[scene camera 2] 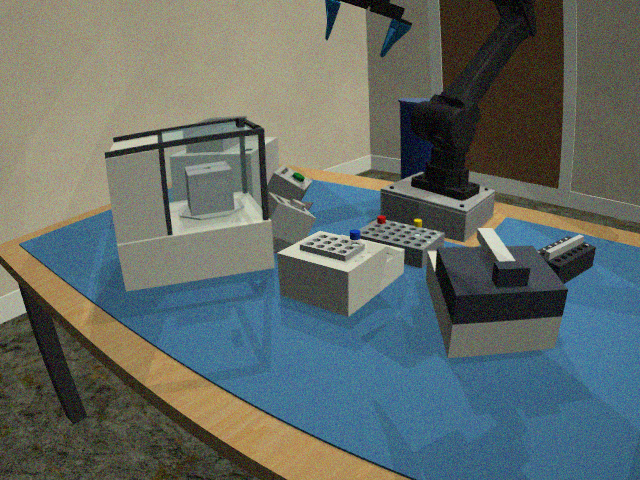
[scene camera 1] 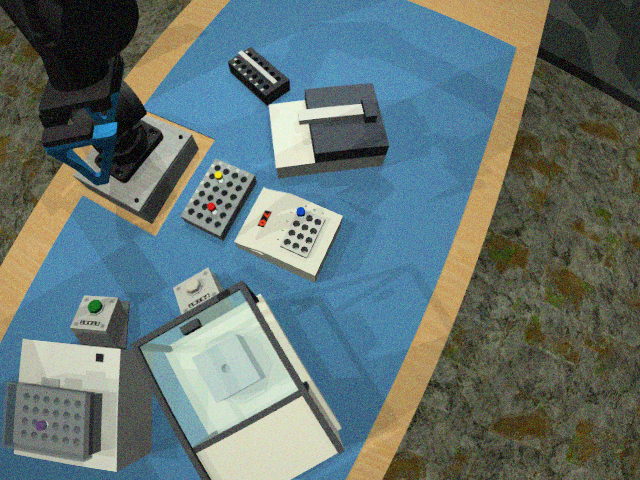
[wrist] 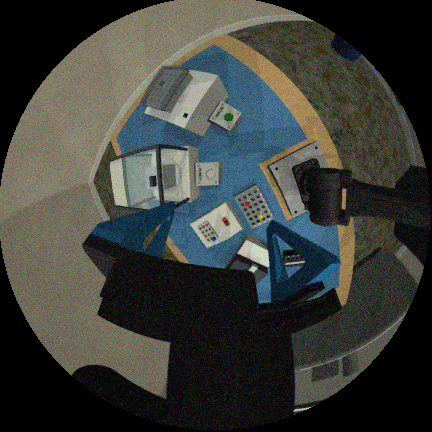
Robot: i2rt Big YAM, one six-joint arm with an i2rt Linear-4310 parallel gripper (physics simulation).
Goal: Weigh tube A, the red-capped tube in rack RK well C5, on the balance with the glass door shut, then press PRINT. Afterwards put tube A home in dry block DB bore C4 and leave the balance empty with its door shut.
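Frame: origin at the arm's base, x back, y right, z up, level; metres.
Seen in the pictures: gripper, fingertip midpoint: [scene camera 2: 354, 48] [scene camera 1: 105, 153] [wrist: 224, 216]; arm's base, link origin: [scene camera 2: 445, 189] [scene camera 1: 130, 150] [wrist: 309, 181].
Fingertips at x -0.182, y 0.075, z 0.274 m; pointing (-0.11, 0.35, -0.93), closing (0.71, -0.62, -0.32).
Observation:
Offsets run from my fingertips to a thing's top centre. "pt": to the spot under its first point.
Tube A, red-capped {dx -0.025, dy -0.067, dz -0.278 m} [scene camera 1: 210, 206] [scene camera 2: 381, 219] [wrist: 247, 204], stands in the grey rack {dx -0.013, dy -0.094, dz -0.302 m} [scene camera 1: 242, 200] [scene camera 2: 413, 255]. The balance [scene camera 1: 268, 439] [scene camera 2: 196, 263] [wrist: 117, 185] has a glass chamber around a grey block [scene camera 1: 224, 367] [scene camera 2: 209, 191] [wrist: 169, 175]. A dark handle {pt dx -0.161, dy +0.103, dz -0.110 m} [scene camera 1: 190, 325] [wrist: 152, 181] sits by the front top bar; the door looks shut. The white box with red display and 12 bores {pt dx -0.236, dy -0.097, dz -0.311 m} [scene camera 1: 325, 258] [scene camera 2: 315, 279], apparently the dry block, holds a blue-capped tube. A white-button box {dx -0.084, dy +0.064, dz -0.258 m} [scene camera 1: 199, 289] [wrist: 207, 174] stands before the balance; its label is unreadable. My gripper [scene camera 2: 354, 46] [wrist: 224, 216] is open and empty, high above the table.
A yellow-capped tube {dx -0.001, dy -0.121, dz -0.278 m} [scene camera 1: 218, 175] [scene camera 2: 417, 222] shares the rack. A green-button box {pt dx +0.031, dy +0.196, dz -0.263 m} [scene camera 1: 98, 315] [wrist: 225, 116] stands beside a white machine {dx -0.010, dy +0.287, dz -0.143 m} [scene camera 1: 134, 413] [wrist: 200, 95] holding a purple-capped tube. A dark-lidded box {dx -0.113, dy -0.305, dz -0.231 m} [scene camera 1: 346, 136] [scene camera 2: 506, 304] and a small black rack {dx +0.085, dy -0.364, dz -0.285 m} [scene camera 1: 258, 74] stand opposite.

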